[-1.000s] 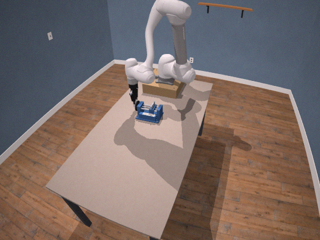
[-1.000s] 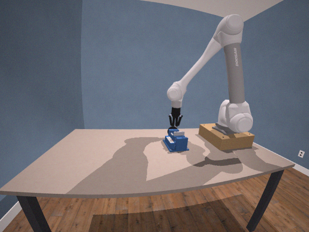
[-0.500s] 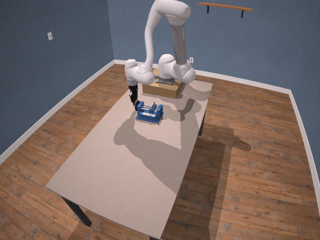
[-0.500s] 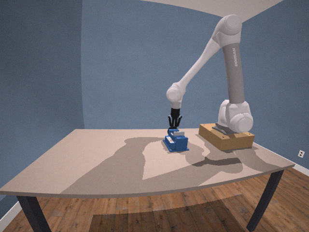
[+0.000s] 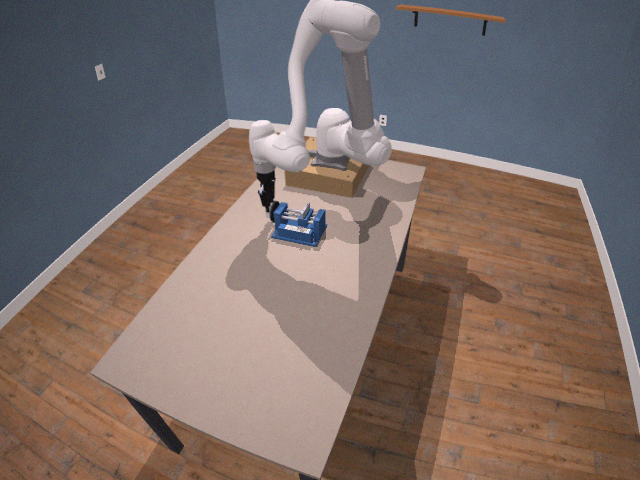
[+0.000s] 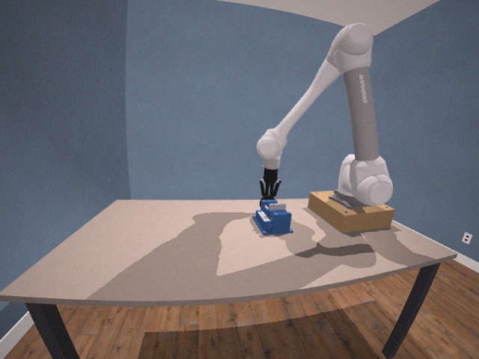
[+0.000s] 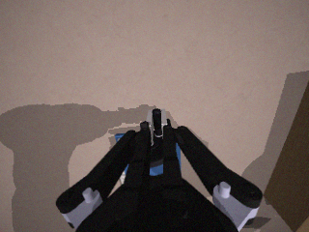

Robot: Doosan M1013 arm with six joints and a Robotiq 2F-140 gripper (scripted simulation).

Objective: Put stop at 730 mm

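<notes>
My hand is 4 cm short of the grey stop block, 17 cm to the right of it and 3 cm below it. Round my hand: black handwheel: 1 cm ahead, 2 cm to the left, 1 cm below.
</notes>
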